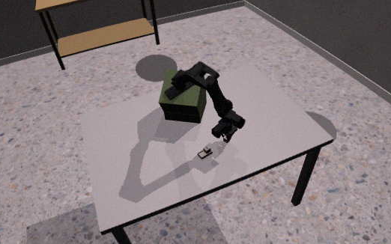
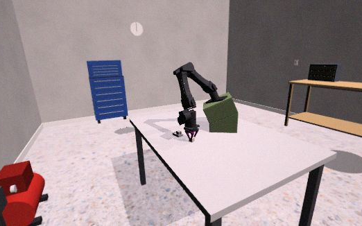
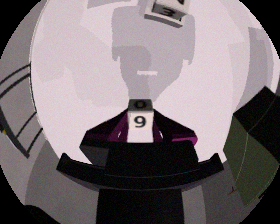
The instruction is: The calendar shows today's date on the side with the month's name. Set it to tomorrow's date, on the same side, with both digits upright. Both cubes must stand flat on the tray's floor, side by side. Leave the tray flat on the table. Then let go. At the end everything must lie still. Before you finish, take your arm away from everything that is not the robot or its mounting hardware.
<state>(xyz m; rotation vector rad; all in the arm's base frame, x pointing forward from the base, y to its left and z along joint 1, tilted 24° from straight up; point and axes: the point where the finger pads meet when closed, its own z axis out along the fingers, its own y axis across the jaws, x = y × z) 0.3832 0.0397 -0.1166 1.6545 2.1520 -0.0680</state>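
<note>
The white cube is right at my hand. Also, from my hand: calendar tray 16 cm to the right, 1 cm below.
</note>
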